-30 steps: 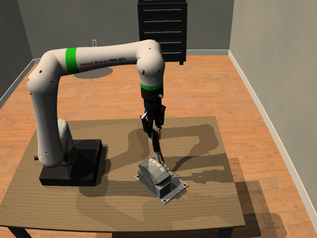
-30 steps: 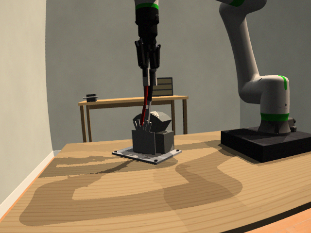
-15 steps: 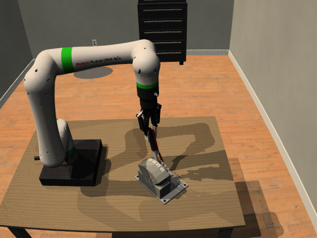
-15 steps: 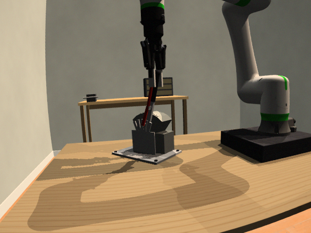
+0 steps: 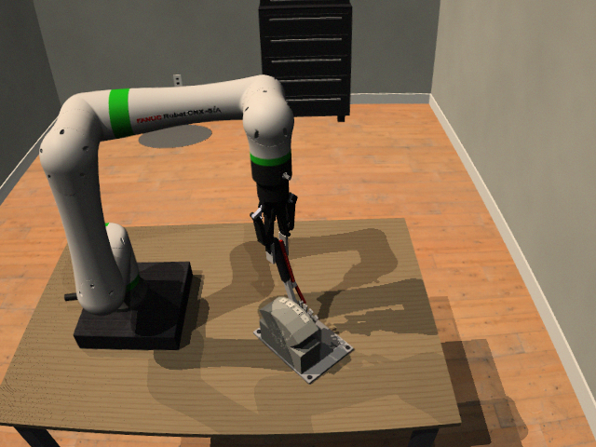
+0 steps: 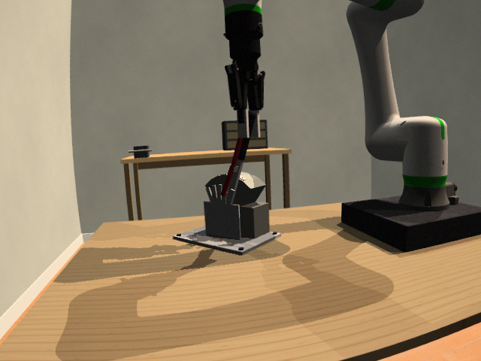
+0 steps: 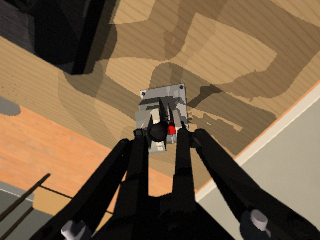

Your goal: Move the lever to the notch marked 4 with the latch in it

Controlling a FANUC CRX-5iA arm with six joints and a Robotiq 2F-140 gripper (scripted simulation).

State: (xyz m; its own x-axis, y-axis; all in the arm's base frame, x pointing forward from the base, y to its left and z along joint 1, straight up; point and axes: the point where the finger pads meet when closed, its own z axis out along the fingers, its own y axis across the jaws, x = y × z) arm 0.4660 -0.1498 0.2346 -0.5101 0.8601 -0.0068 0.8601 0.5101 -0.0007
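Right now the red bar is 11 cm below my hand, 4 cm ahead of it and 3 cm to the right of it.
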